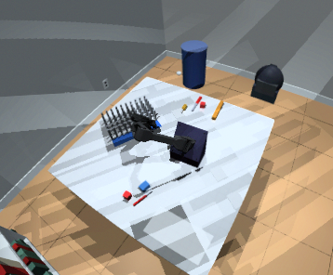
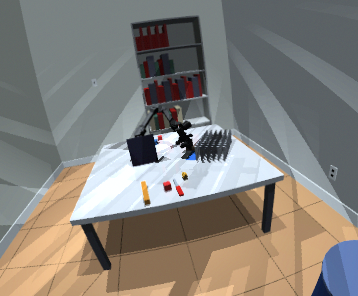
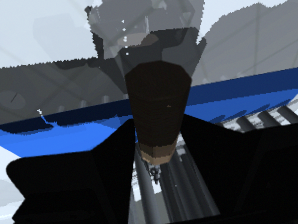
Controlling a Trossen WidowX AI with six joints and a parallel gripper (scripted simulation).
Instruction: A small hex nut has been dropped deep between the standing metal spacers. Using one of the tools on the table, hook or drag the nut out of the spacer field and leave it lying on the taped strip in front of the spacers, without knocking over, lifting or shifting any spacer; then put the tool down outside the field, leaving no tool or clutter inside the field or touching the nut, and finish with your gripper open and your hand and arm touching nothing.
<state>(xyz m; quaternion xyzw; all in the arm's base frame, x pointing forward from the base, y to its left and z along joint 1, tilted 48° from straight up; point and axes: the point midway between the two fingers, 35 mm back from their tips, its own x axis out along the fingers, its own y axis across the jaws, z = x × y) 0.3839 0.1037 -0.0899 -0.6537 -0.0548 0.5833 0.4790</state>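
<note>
Now: gripper tip 50 mm short of the blue taped strip, 20 mm to the right of it and 20 mm above it. The rest, counted from my gripper tip: wooden-handled hook tool (90 mm ahead, 50 mm to the right); blue cube (360 mm to the left, 290 mm behind); yellow piece (390 mm to the right, 130 mm behind, 10 mm below).
</note>
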